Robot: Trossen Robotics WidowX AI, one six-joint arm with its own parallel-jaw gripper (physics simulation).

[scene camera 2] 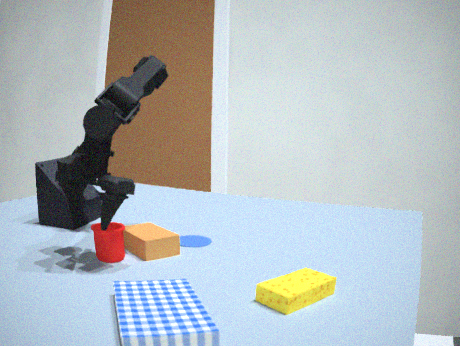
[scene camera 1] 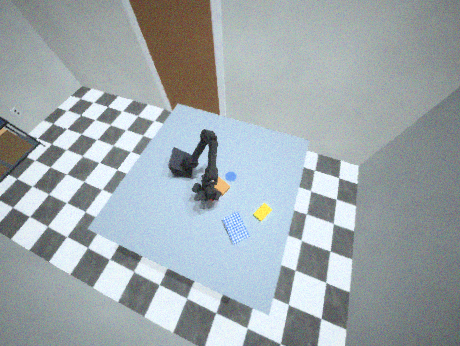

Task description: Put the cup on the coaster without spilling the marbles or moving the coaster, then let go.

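Pixels of known places: gripper, fingertip midpoint: (scene camera 2: 87,225) (scene camera 1: 206,197); arm's base at its link origin: (scene camera 1: 184,165).
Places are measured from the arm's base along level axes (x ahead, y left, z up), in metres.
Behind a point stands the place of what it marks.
The red cup (scene camera 2: 110,246) {x 0.310, y -0.101, z -0.062 m} stands upright on the table, beside the orange block. In scene camera 1 the arm hides most of it and a sliver of red shows. The marbles cannot be made out. The coaster, a flat blue disc (scene camera 1: 230,176) {x 0.321, y 0.123, z -0.093 m} (scene camera 2: 196,241) {x 0.336, y 0.125, z -0.093 m}, lies on the table beyond the block from the cup, with nothing on it. My gripper (scene camera 1: 211,198) {x 0.272, y -0.127, z -0.023 m} (scene camera 2: 106,228) is open and points down at the cup, with a fingertip at the height of the rim. Nothing is held; whether the fingertip is inside or behind the rim is unclear.
An orange block (scene camera 1: 222,186) {x 0.318, y 0.008, z -0.054 m} (scene camera 2: 152,241) {x 0.351, y -0.024, z -0.057 m} lies between the cup and the coaster. A blue-and-white checked cloth-like slab (scene camera 1: 235,228) {x 0.539, y -0.207, z -0.071 m} (scene camera 2: 162,307) {x 0.548, y -0.202, z -0.072 m} and a yellow sponge (scene camera 1: 262,212) {x 0.653, y -0.025, z -0.067 m} (scene camera 2: 296,290) {x 0.668, y -0.052, z -0.067 m} lie farther from the arm's base, on the light blue table (scene camera 1: 165,225) {x 0.105, y -0.417, z -0.097 m} (scene camera 2: 360,250) {x 0.671, y 0.267, z -0.096 m}.
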